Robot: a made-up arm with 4 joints.
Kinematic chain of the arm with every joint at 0, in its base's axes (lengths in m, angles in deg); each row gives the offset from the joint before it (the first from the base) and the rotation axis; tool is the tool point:
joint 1: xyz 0 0 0.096 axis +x
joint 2: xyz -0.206 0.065 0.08 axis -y
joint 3: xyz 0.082 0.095 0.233 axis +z
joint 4: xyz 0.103 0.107 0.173 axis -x
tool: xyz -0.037 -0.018 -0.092
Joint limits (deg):
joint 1: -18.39..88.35
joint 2: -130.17..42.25
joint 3: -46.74..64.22
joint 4: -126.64..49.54
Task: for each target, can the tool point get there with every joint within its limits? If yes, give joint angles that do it. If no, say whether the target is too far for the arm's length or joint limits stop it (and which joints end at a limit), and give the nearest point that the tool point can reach.
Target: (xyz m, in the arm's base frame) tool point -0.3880 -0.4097 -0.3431
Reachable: no: joint limits stop it (at a limit: joint 1, joint 2, joint 3, joint 4) | nearest point -0.3402 -0.4405 0.2380 | short by 0.584 m
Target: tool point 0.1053 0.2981 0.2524
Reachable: yes | joints 0.12 -64.47 34.93 -20.72
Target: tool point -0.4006 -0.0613 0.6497
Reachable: yes | joints 45.17 27.17 44.49 -99.66
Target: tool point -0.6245 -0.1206 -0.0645
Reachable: no: joint limits stop it (at a limit: joint 1, joint 2, joint 3) | nearest point -0.4607 -0.2920 0.3969 | short by 0.519 m
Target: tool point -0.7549 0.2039 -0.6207
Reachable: no: too far | nearest point -0.1019 0.1171 -0.3157 | short by 0.726 m
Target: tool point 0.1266 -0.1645 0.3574
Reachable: yes | joints 76.91 -44.12 6.75 26.42
